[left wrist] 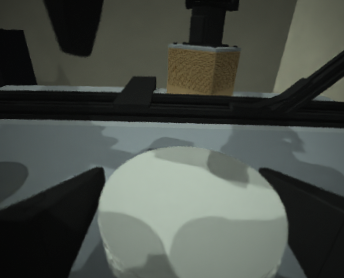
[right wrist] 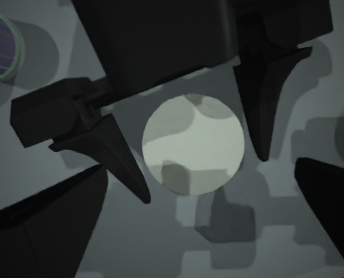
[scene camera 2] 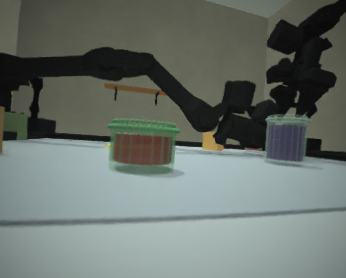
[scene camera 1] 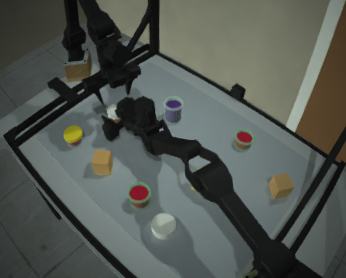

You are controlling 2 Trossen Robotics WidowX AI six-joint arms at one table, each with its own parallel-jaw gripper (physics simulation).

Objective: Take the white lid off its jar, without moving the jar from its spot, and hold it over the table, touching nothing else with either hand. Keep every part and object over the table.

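Frame: origin at the left arm's base, x right, y down, z ahead, level; millimetres.
Seen in the pictures: left gripper, between the fingertips: [left wrist: 182, 175] [right wrist: 205, 180] [scene camera 1: 111, 109]; right gripper, between the fingertips: [left wrist: 210, 67] [right wrist: 200, 170] [scene camera 2: 287, 119] [scene camera 1: 115, 99]; right arm's base, origin of its link: [left wrist: 205, 45] [scene camera 1: 76, 56].
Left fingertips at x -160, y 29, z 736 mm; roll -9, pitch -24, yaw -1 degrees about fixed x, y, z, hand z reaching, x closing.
Offsets run from my left fingertips to a thing's top centre.
The white lid @[dx +13, dy -18, dz -29 mm] [scene camera 1: 113, 111] sits on its red-filled jar at the back left of the table; the jar is mostly hidden by the arm. My left gripper [scene camera 1: 112, 119] is open, its two fingers flanking the lid at lid height without pressing it. In the left wrist view, the lid [left wrist: 193, 209] fills the space between the fingers. My right gripper [scene camera 1: 114, 97] is open and empty, pointing down a little above the lid. The right wrist view looks straight down on the lid [right wrist: 193, 144] and the left gripper [right wrist: 204, 179] around it.
A loose white disc @[dx +1, dy +1, dz -459 mm] [scene camera 1: 163, 225] lies near the front edge. Also there: a yellow-lidded jar @[dx -156, dy -11, dz -61 mm] [scene camera 1: 73, 135], open red jars @[dx -27, dy -22, dz -352 mm] [scene camera 1: 139, 194] @[dx +356, dy -9, dz -288 mm] [scene camera 1: 243, 139], a purple jar @[dx +190, dy -44, dz -96 mm] [scene camera 1: 173, 110] and orange cubes @[dx -90, dy -20, dz -201 mm] [scene camera 1: 102, 162] @[dx +369, dy -18, dz -495 mm] [scene camera 1: 280, 185]. The left arm stretches across the table's middle.
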